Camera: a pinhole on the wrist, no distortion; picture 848 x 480 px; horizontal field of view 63.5 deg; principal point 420.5 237.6 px. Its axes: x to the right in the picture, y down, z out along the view. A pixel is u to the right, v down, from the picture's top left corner.
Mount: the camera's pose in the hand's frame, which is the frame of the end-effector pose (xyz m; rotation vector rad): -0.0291 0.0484 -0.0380 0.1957 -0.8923 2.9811
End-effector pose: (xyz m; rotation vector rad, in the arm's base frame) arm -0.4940 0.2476 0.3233 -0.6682 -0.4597 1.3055
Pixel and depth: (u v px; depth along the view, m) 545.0 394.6 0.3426
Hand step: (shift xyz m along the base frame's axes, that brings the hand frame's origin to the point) -0.0015 -0.0401 0.2975
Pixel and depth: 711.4 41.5 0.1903
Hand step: -0.1146 -0.0536 0.1294
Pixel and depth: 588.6 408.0 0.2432
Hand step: -0.0058 -0.0530 0.1973
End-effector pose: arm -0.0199 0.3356 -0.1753 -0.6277 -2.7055 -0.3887
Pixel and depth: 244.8 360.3 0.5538
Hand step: -0.3896 -0.1117 -0.3145
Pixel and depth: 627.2 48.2 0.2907
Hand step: -0.0213 0.0177 -0.2718
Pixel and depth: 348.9 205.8 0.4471
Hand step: -0.2292 -0.0162 -0.3132
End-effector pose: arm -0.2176 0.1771 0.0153 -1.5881 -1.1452 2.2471
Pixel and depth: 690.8 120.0 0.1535
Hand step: -0.0701 -0.0814 0.0772
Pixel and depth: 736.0 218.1 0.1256
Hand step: -0.0395 -0.0622 0.0759
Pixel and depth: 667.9 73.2 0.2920
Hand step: -0.1945 -0.1383 0.1436
